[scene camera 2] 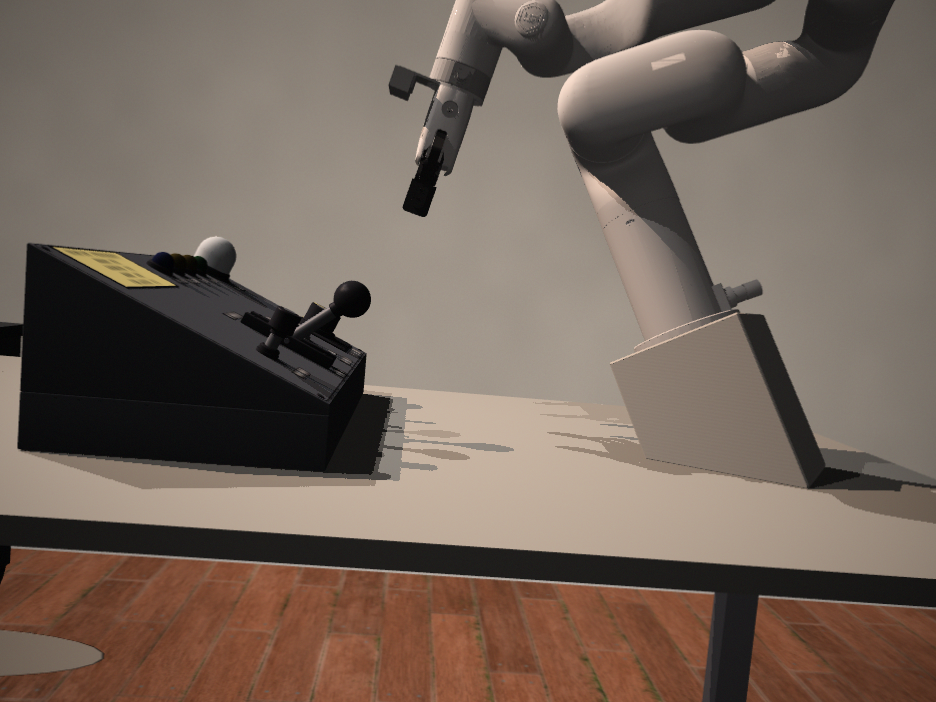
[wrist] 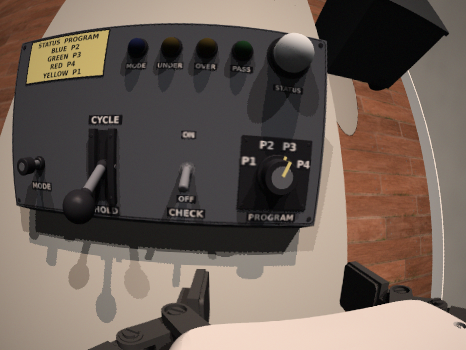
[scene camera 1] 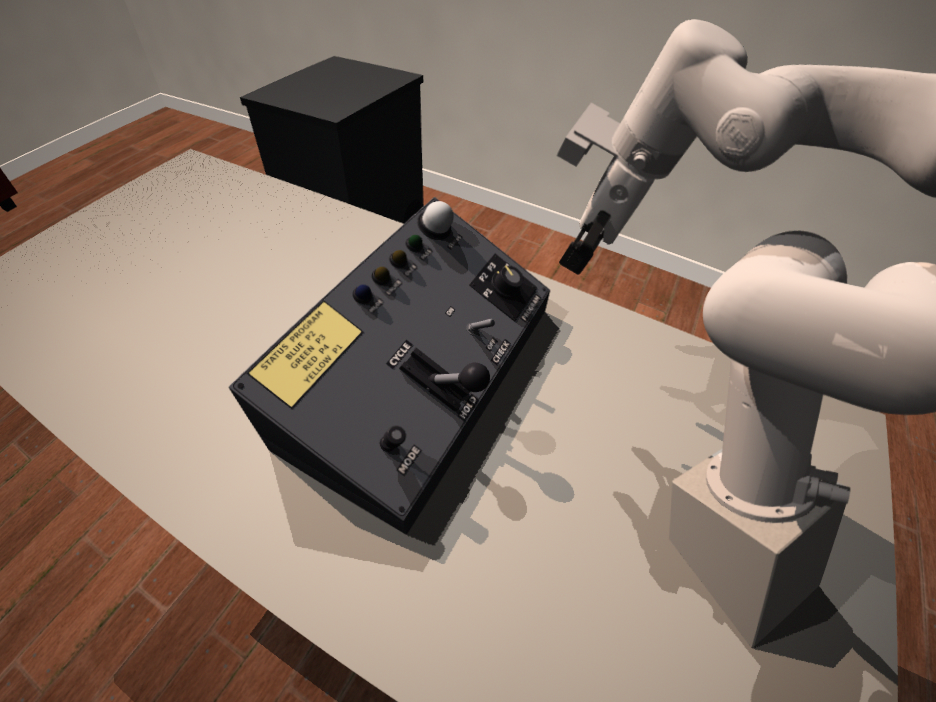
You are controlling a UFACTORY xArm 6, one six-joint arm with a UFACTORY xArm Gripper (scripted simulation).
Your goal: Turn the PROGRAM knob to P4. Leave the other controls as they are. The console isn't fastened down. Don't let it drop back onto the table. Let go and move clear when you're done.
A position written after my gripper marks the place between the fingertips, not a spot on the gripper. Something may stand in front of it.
Observation:
I see my gripper (scene camera 2: 413, 213) and a dark sloped console (scene camera 2: 122, 357).
The dark sloped console shows as well in the wrist view (wrist: 241, 111) and in scene camera 1 (scene camera 1: 322, 397). My gripper shows as well in scene camera 1 (scene camera 1: 580, 247).

